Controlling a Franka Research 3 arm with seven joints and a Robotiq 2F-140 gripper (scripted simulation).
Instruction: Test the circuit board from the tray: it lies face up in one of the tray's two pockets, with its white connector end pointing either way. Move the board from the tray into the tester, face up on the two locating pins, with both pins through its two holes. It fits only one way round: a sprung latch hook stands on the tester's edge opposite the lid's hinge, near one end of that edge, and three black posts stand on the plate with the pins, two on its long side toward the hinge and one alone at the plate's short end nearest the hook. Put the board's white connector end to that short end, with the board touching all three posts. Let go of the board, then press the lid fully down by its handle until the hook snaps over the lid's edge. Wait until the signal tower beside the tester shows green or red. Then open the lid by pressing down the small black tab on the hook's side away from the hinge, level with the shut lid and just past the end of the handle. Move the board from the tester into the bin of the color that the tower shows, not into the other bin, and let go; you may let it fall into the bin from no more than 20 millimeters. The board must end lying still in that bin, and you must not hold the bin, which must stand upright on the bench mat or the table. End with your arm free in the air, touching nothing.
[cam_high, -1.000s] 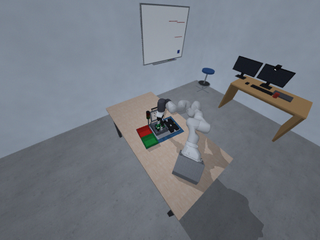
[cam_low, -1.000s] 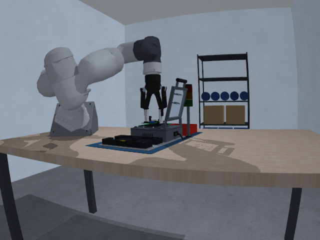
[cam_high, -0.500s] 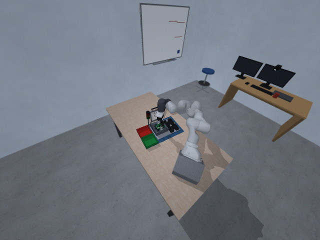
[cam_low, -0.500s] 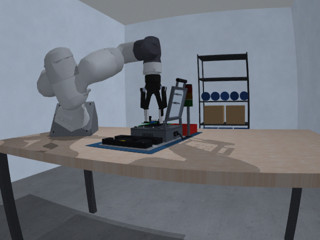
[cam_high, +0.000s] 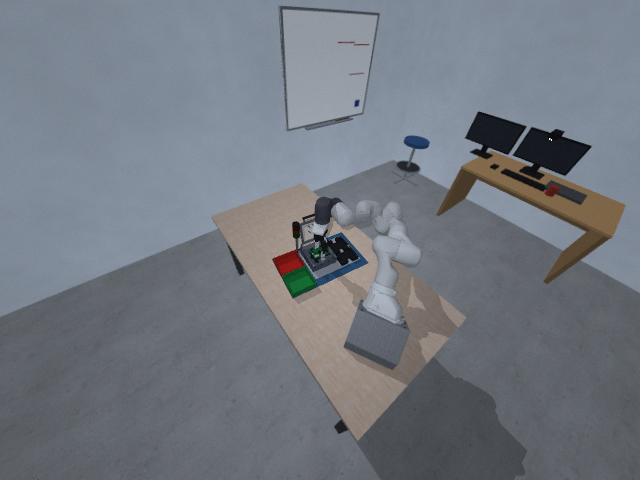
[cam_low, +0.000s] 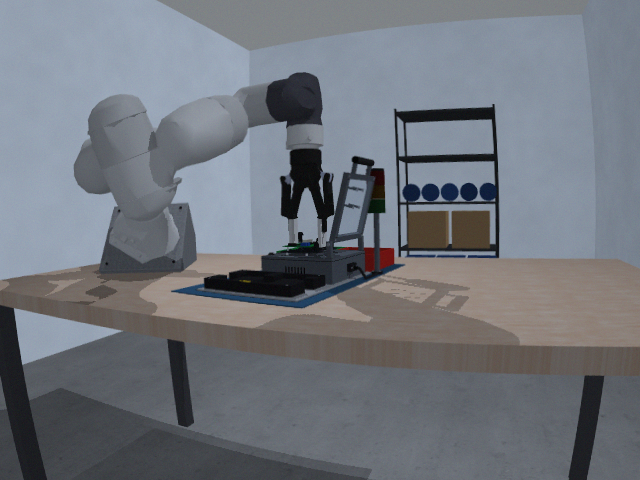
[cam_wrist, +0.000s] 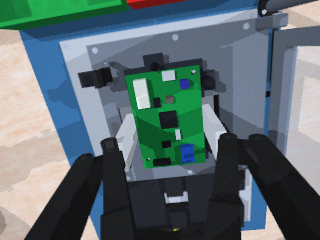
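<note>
My gripper is now 20 mm above the green circuit board. The rest, counted from my hand: tester plate 10 mm ahead, 30 mm below; tester lid 120 mm ahead, 40 mm to the right, 80 mm above; black latch hook 40 mm behind, 80 mm to the left, 10 mm below.
</note>
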